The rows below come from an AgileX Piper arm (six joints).
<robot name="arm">
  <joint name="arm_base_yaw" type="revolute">
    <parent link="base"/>
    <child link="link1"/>
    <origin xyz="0 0 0.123" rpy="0 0 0"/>
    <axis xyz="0 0 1"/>
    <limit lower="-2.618" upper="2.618"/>
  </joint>
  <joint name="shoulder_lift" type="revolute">
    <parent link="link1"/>
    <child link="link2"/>
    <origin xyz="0 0 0" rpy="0 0 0"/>
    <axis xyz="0 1 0"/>
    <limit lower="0" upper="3.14"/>
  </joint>
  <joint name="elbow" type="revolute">
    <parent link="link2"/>
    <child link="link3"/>
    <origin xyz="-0.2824 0 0.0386" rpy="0 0 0"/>
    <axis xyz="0 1 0"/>
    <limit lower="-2.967" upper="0"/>
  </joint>
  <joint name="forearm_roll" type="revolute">
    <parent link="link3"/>
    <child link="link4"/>
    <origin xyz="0.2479 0 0.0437" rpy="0 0 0"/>
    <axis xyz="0.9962 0 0.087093"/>
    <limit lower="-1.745" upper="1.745"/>
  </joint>
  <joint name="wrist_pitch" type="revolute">
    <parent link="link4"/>
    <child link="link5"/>
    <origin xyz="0 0 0" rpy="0 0 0"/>
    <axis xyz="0 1 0"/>
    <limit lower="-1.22" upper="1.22"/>
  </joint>
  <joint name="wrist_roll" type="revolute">
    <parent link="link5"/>
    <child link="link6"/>
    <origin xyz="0.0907 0 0.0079" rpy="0 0 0"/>
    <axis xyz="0.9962 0 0.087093"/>
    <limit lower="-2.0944" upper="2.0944"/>
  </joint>
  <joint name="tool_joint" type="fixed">
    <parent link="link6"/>
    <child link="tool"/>
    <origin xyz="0 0 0" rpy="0 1.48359 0"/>
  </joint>
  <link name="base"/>
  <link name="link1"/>
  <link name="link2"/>
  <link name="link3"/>
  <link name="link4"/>
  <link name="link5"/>
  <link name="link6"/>
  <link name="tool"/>
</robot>
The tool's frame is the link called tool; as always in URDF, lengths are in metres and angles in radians.
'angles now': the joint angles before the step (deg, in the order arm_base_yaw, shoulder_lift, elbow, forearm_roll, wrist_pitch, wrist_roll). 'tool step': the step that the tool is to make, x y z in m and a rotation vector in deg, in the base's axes. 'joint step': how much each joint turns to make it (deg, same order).
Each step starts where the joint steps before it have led.
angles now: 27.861, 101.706, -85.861, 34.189, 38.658, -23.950
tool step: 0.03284, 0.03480, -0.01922, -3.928, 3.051, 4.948
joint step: 1.828, 11.680, -14.262, -4.083, 7.514, 2.181
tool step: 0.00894, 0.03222, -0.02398, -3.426, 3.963, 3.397
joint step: 2.896, 7.918, -8.778, -3.165, 5.473, 3.374
